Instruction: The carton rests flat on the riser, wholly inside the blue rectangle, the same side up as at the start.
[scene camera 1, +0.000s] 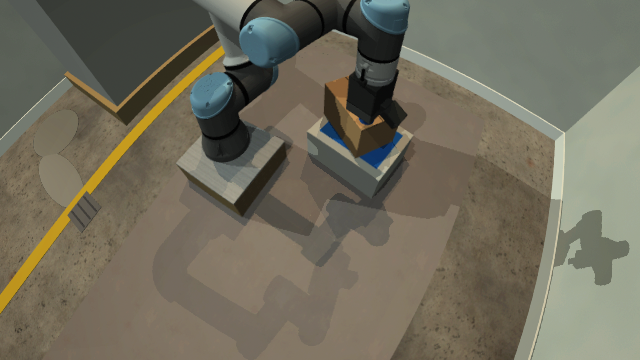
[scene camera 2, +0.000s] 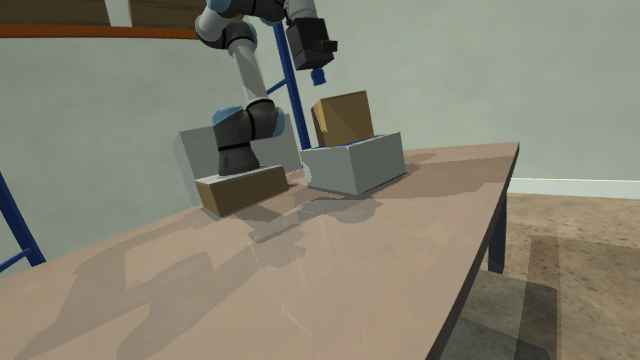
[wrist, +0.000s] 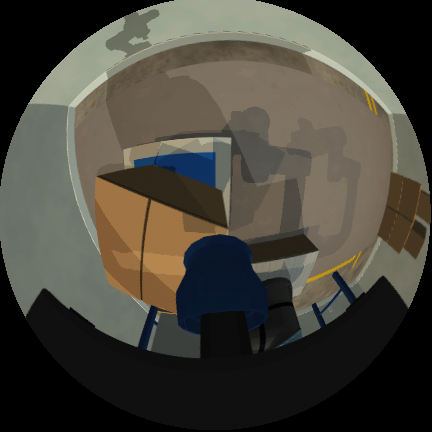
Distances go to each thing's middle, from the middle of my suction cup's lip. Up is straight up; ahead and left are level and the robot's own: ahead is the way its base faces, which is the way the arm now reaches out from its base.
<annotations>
My suction cup is now 120 mm above the brown carton (scene camera 2: 342, 119), 90 mm to the right of it and 50 mm past it. From my suction cup the other things lie so: riser (scene camera 1: 367, 173) (240 mm below, 80 mm to the left, 30 mm behind).
</annotations>
